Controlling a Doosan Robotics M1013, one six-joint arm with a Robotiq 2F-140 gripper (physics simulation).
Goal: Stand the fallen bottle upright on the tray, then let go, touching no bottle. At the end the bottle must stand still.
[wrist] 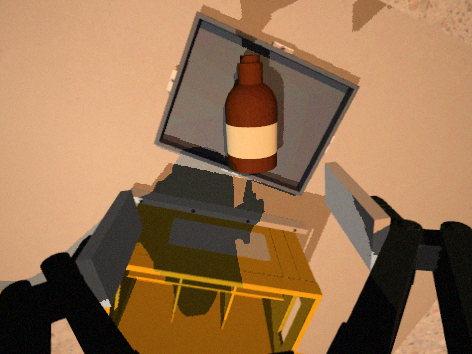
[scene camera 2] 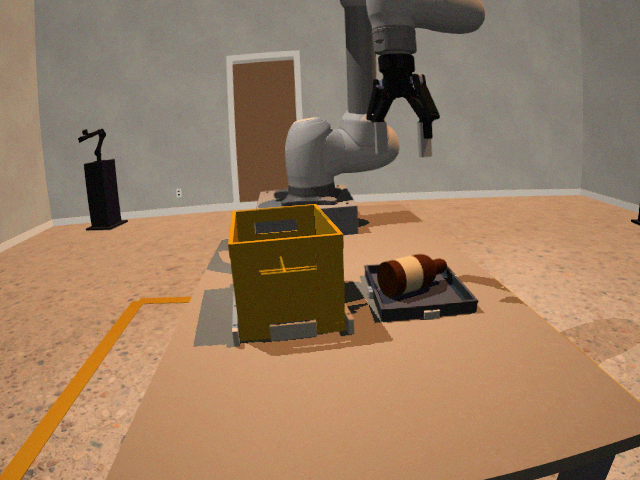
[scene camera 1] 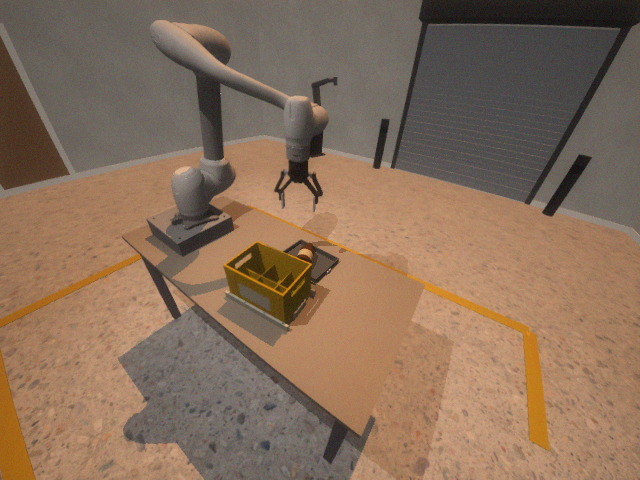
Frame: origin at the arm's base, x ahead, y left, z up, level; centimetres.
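Seen in the pictures: gripper, fingertip midpoint: (wrist: pixel 230 196) (scene camera 2: pixel 402 154) (scene camera 1: pixel 298 208); arm's base, origin of the base link: (scene camera 2: pixel 312 198) (scene camera 1: pixel 196 217).
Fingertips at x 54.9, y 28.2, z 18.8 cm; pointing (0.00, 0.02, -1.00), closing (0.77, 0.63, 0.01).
Pixels of each thing's middle, then the offset from my fingertips to it. "*": a spot on its surface instead.
- brown bottle, body centre: (wrist: pixel 251 113) (scene camera 2: pixel 416 272) (scene camera 1: pixel 306 253) dy +2.7, dx +3.0, dz -24.3 cm
- dark grey tray, surface spot: (wrist: pixel 312 115) * dy +7.1, dx +12.2, dz -28.0 cm
- yellow crate, body centre: (wrist: pixel 207 286) (scene camera 2: pixel 282 264) (scene camera 1: pixel 269 281) dy -23.9, dx +11.3, dz -19.8 cm
The brown bottle (scene camera 1: pixel 306 253) (scene camera 2: pixel 412 273) (wrist: pixel 251 120) with a cream label lies on its side in the dark grey tray (scene camera 1: pixel 324 259) (scene camera 2: pixel 445 298) (wrist: pixel 312 115). Its base is at the tray side nearest the crate, and its neck points towards the opposite side. In the wrist view its base overlaps the tray's near rim; whether it touches the wall I cannot tell. My gripper (scene camera 1: pixel 298 207) (scene camera 2: pixel 403 152) (wrist: pixel 230 196) is wide open and empty, pointing down high above the table. In the wrist view the bottle lies beyond the line between my fingertips.
A yellow crate (scene camera 1: pixel 273 304) (scene camera 2: pixel 289 299) with inner dividers stands close beside the tray, held by low grey rails. It is much taller than the tray. In the wrist view the crate (wrist: pixel 295 260) lies between and below my fingers. The arm's base is at the table's far end.
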